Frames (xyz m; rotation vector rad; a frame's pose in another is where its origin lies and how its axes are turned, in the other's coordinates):
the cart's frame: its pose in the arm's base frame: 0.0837 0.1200 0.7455 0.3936 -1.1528 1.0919
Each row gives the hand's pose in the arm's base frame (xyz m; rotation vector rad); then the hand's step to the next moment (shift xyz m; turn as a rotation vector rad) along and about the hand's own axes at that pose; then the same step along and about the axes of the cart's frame.
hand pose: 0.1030 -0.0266 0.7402 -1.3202 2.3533 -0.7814
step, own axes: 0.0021 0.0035 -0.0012 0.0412 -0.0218 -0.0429
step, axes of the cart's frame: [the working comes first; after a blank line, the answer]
step, axes of the arm's base frame: -0.0041 0.0000 -0.0012 -0.0292 -0.0316 0.0465

-0.0010 0.0038 0.0017 0.0255 -0.0021 0.0580
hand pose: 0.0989 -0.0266 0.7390 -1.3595 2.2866 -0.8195
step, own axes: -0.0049 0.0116 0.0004 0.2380 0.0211 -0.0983
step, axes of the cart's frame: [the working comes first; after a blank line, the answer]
step, axes of the arm's base frame: -0.0053 0.0085 -0.0077 -0.1829 -0.1724 0.0598

-0.0026 0.0104 -0.0066 -0.0308 0.0592 0.2496
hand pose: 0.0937 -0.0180 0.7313 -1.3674 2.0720 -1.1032
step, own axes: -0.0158 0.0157 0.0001 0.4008 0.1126 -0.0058
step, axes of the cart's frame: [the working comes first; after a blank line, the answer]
step, axes of the arm's base frame: -0.0021 0.0173 -0.0138 -0.2389 -0.3363 -0.0560

-0.0036 0.0134 -0.0174 -0.2115 0.0609 0.3535
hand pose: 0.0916 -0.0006 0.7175 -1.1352 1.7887 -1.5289
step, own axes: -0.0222 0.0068 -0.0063 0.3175 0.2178 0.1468
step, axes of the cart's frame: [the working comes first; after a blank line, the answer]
step, axes of the arm's base frame: 0.0044 0.0223 -0.0080 -0.0985 -0.3450 -0.2027

0.0038 0.0087 -0.0221 -0.3443 -0.0237 0.2251
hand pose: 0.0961 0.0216 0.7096 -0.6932 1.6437 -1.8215
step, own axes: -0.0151 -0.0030 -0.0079 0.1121 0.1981 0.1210
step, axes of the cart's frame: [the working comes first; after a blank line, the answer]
step, axes of the arm's base frame: 0.0046 0.0165 0.0022 0.0241 -0.1780 -0.1849

0.0100 0.0032 -0.0138 -0.2481 -0.0548 0.0434
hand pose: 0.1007 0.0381 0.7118 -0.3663 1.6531 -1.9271
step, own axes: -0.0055 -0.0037 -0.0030 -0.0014 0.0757 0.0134
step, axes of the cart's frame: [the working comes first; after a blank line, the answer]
step, axes of the arm's base frame: 0.0019 0.0059 0.0038 0.0267 -0.0158 -0.0704

0.0062 0.0002 -0.0038 -0.0693 -0.0115 -0.0313
